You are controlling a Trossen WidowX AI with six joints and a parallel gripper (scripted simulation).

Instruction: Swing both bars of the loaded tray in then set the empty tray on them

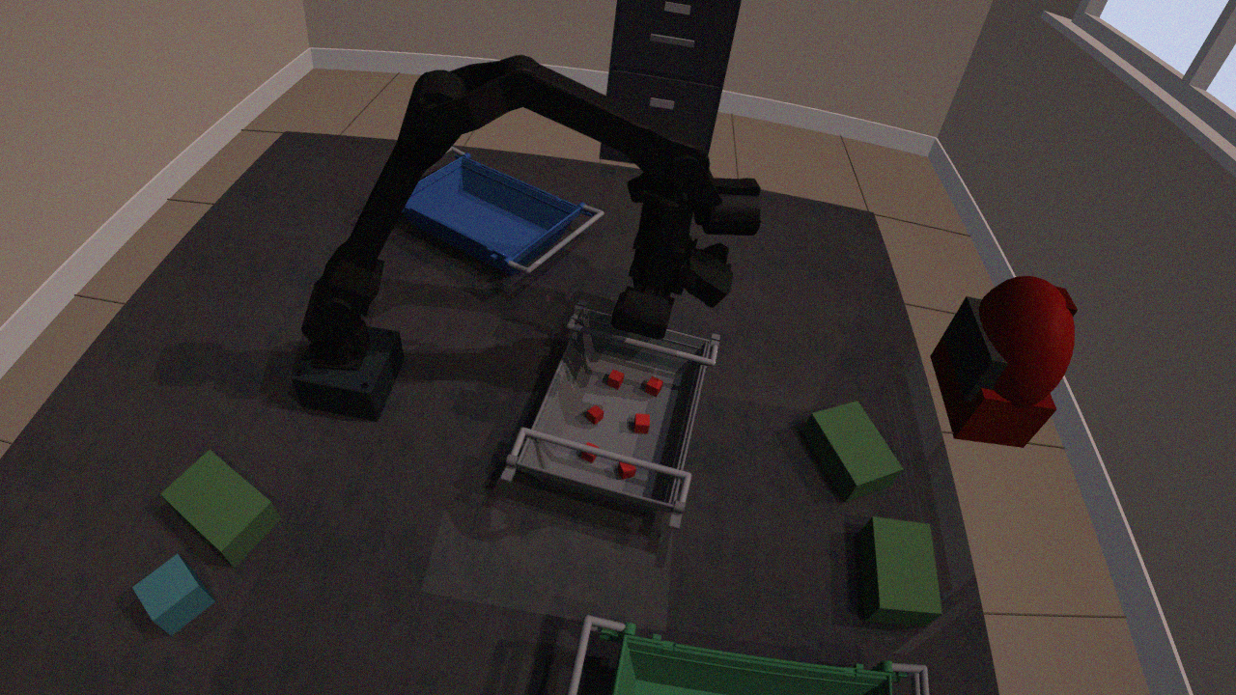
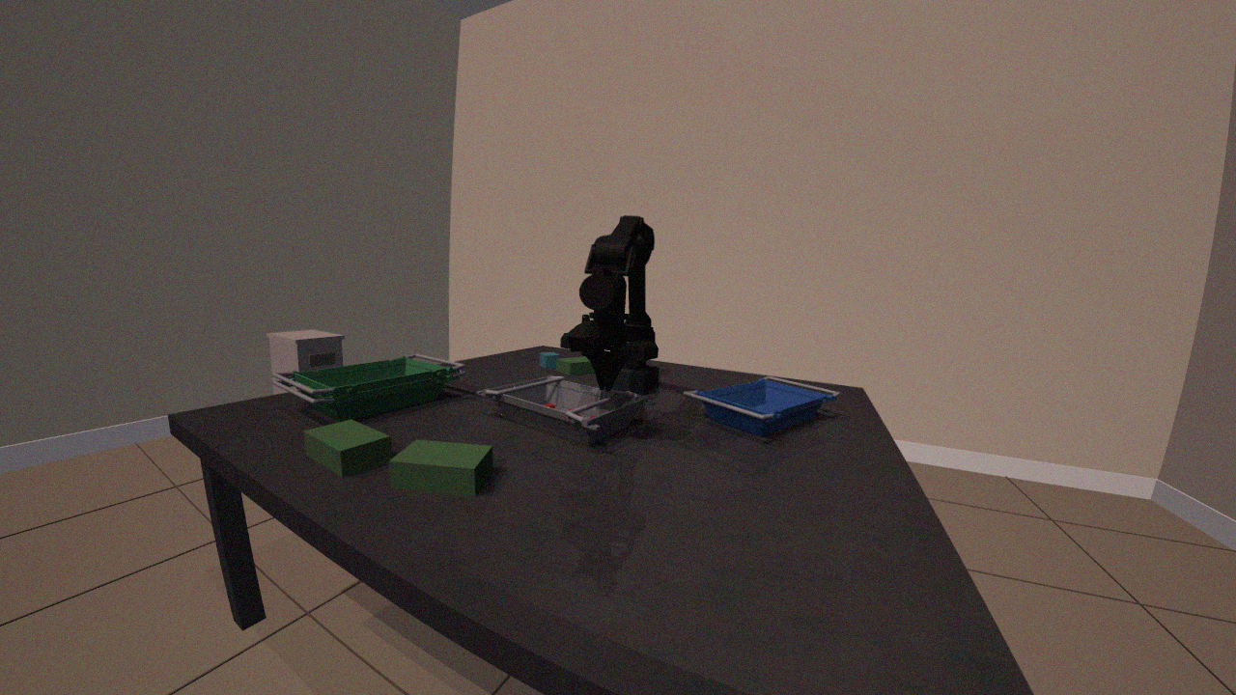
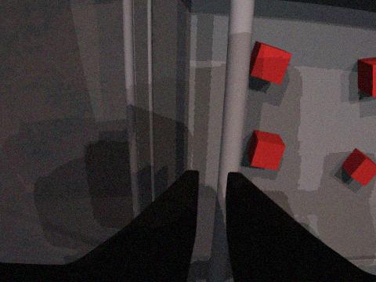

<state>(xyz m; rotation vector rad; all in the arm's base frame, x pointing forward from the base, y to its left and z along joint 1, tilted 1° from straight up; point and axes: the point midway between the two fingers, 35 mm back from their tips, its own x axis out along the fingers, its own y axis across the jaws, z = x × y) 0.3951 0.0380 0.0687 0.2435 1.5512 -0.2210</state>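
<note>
Now: the blue tray 31 cm to the left of my gripper tip, 24 cm behind it and 4 cm below it. Round my gripper tip: teal cube 53 cm behind, 37 cm to the right, 6 cm below.
</note>
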